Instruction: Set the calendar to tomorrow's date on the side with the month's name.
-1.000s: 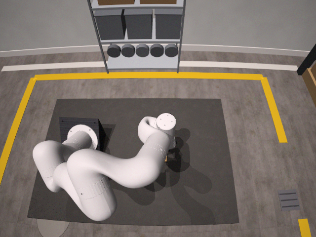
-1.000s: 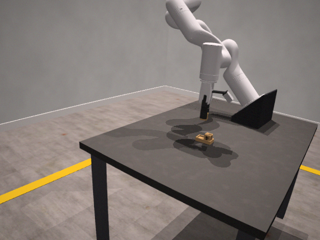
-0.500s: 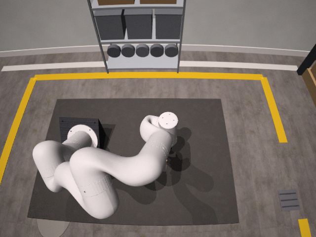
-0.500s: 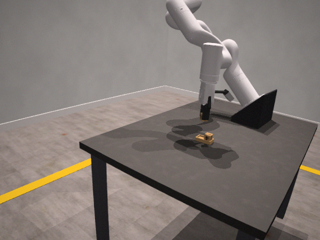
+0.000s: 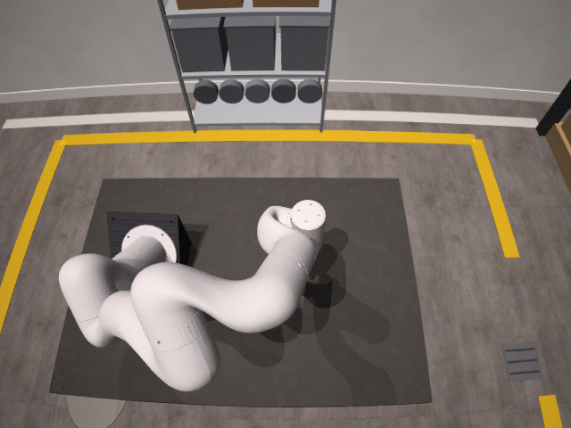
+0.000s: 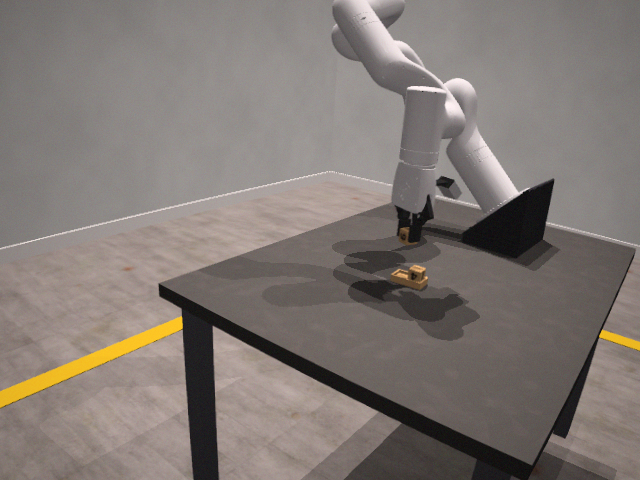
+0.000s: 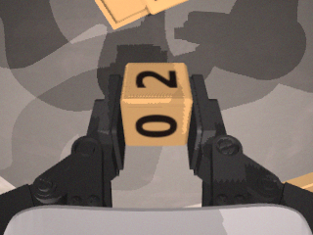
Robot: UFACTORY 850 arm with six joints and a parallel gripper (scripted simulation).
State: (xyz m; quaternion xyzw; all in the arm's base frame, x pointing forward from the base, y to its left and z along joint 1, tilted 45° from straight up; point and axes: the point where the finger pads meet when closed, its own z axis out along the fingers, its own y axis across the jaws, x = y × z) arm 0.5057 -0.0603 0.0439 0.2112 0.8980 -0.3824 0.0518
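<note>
Right now my hand is 30 mm past the wooden tray and 130 mm above it. From my hand the other things lie so: calendar cube 10 mm below.
</note>
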